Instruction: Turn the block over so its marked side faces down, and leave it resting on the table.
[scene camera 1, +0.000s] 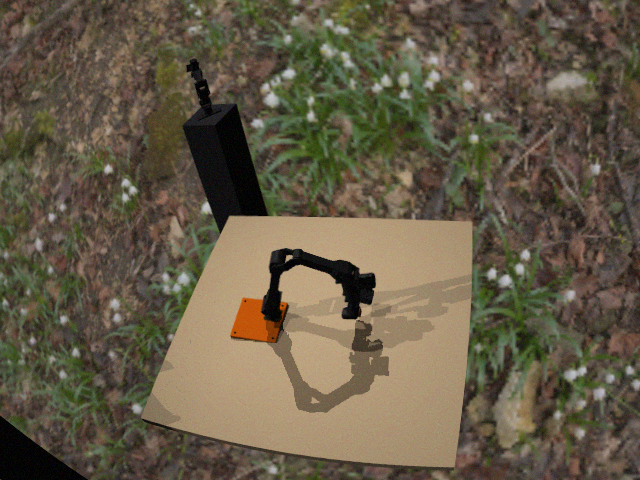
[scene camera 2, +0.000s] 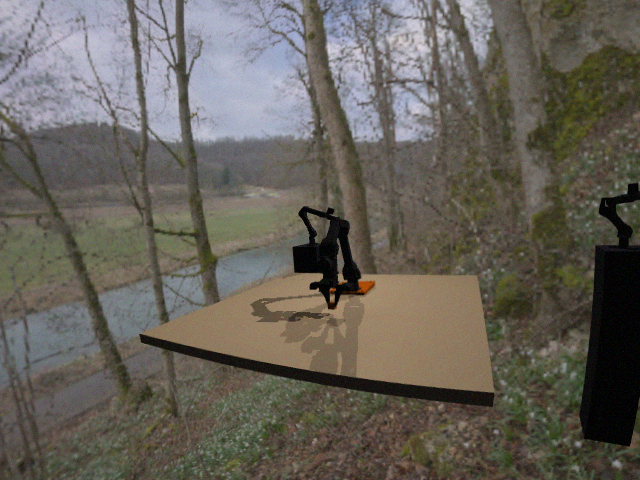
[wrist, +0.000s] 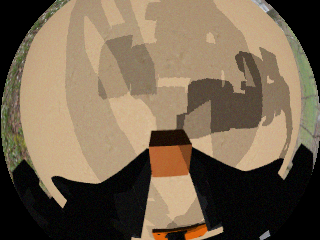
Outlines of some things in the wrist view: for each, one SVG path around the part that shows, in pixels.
My gripper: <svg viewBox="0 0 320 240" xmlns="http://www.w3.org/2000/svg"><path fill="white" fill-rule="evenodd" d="M151 157L149 149L144 149L116 175L101 181L100 184L80 183L59 175L53 176L53 184L67 200L63 207L64 212L61 212L43 188L40 188L39 177L24 159L17 164L15 171L12 171L13 185L25 208L52 240L131 240L132 237L141 239L151 185ZM313 152L305 148L304 144L300 144L293 156L291 171L283 180L279 175L279 169L284 163L283 157L252 171L240 171L192 147L189 176L199 197L197 200L203 211L201 213L207 224L207 231L221 227L224 231L203 240L260 240L260 236L267 231L271 236L264 240L271 239L291 216L307 188L312 175Z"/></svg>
An orange block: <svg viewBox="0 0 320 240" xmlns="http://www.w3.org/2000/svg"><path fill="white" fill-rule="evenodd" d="M152 131L151 141L149 141L152 177L188 175L192 143L184 129Z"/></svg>
